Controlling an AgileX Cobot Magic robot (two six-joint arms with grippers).
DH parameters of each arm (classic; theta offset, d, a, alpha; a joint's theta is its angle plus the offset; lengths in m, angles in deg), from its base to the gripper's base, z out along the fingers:
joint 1: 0 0.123 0 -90
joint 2: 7.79 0 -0.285 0
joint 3: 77.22 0 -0.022 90
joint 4: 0 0.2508 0 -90
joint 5: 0 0 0.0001 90
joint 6: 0 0.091 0 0
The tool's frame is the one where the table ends.
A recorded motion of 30 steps. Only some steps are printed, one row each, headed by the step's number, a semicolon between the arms.
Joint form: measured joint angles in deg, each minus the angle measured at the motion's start. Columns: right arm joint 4, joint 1, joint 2, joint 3, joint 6, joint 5; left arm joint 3, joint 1, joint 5, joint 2, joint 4, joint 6.
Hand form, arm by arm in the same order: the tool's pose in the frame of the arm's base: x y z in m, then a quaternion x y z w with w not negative. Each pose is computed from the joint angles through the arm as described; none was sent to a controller.
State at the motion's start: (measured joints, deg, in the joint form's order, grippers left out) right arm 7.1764 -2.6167 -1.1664 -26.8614 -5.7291 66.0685; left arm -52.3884 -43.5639 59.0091 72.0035 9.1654 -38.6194
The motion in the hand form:
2: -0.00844 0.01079 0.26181 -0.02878 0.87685 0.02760 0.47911; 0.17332 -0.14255 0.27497 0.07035 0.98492 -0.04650 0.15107
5: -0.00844 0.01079 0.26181 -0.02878 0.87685 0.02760 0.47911; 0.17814 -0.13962 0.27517 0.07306 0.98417 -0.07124 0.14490
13: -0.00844 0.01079 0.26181 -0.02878 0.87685 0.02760 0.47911; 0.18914 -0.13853 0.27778 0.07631 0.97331 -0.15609 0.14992
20: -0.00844 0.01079 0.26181 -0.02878 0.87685 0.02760 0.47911; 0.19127 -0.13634 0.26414 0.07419 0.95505 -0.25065 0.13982
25: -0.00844 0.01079 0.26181 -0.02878 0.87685 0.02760 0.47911; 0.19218 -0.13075 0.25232 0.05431 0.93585 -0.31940 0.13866
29: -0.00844 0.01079 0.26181 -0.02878 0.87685 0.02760 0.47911; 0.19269 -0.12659 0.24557 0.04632 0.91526 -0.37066 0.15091
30: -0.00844 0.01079 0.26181 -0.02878 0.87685 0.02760 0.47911; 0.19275 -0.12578 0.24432 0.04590 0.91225 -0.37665 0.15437
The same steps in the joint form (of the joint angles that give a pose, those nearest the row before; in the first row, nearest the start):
2: 0.00 0.00 0.00 0.00 0.00 0.00; 0.00 1.55 -0.49 0.00 -1.69 1.81
5: 0.00 0.00 0.00 0.00 0.00 0.00; 0.00 4.35 -1.97 0.00 -5.84 6.54
13: 0.00 0.00 0.00 0.00 0.00 0.00; 0.27 10.13 -7.55 0.00 -18.36 18.38
20: 0.00 0.00 0.00 0.00 0.00 0.00; 4.95 15.49 -12.83 0.00 -36.62 34.39
25: 0.00 0.00 0.00 0.00 0.00 0.00; 9.45 19.99 -15.14 0.00 -52.07 47.62
29: 0.00 0.00 0.00 0.00 0.00 0.00; 12.82 23.15 -15.79 0.00 -64.71 59.74
30: 0.00 0.00 0.00 0.00 0.00 0.00; 13.38 23.59 -15.94 0.00 -66.48 61.65

